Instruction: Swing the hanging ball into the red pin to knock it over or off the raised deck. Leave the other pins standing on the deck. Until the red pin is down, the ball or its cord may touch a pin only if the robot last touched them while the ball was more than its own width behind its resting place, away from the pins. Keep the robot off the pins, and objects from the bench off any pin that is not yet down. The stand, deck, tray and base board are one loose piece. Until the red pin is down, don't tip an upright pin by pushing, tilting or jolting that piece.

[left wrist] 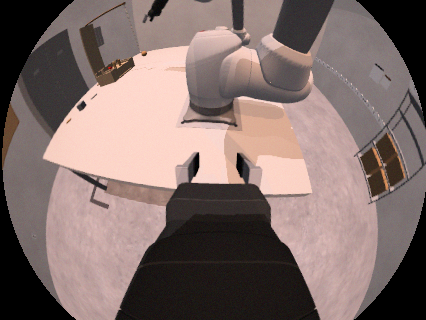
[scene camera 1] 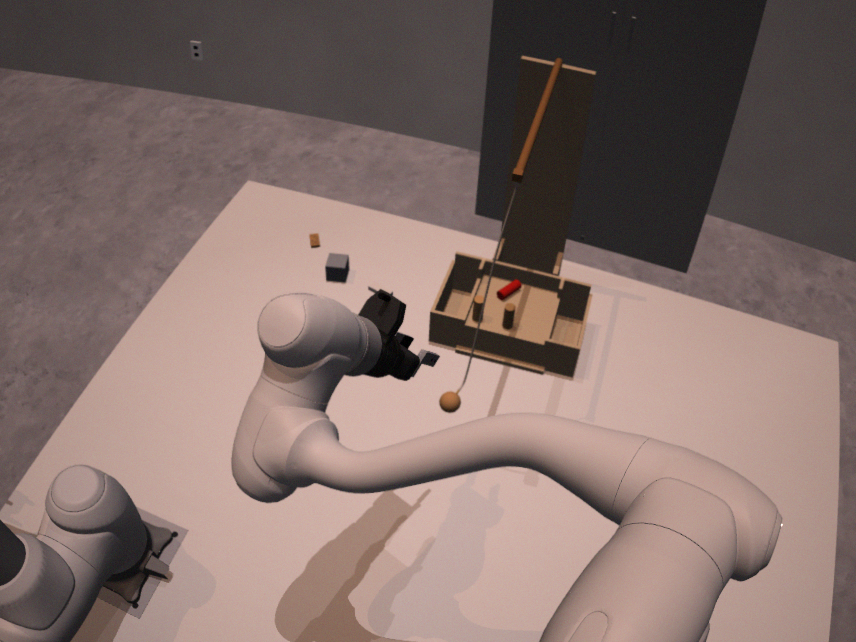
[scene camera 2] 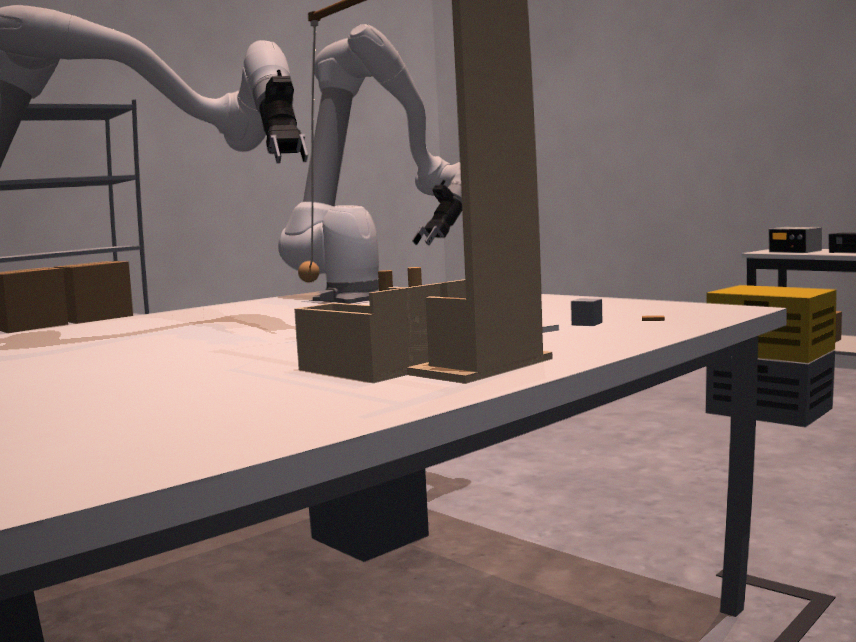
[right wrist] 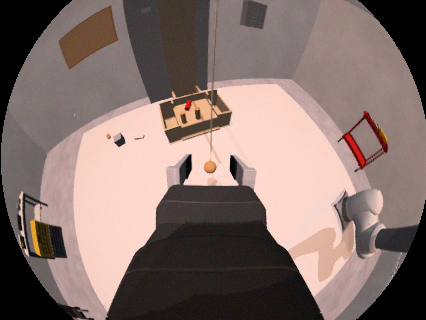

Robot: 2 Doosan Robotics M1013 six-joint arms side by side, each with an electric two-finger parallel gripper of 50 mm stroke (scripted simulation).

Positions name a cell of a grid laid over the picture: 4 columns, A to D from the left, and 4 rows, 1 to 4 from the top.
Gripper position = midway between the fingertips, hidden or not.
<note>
In view: my left gripper (scene camera 2: B2), my right gripper (scene camera 2: B1), a dark cube (scene camera 2: C2) and a tall stand (scene camera 2: C3).
The tall stand also shows in the left wrist view (left wrist: A1) and in scene camera 1 (scene camera 1: C2). My left gripper also shows in the left wrist view (left wrist: C3). My right gripper also shows in scene camera 1 (scene camera 1: B3) and in the right wrist view (right wrist: B3).
</note>
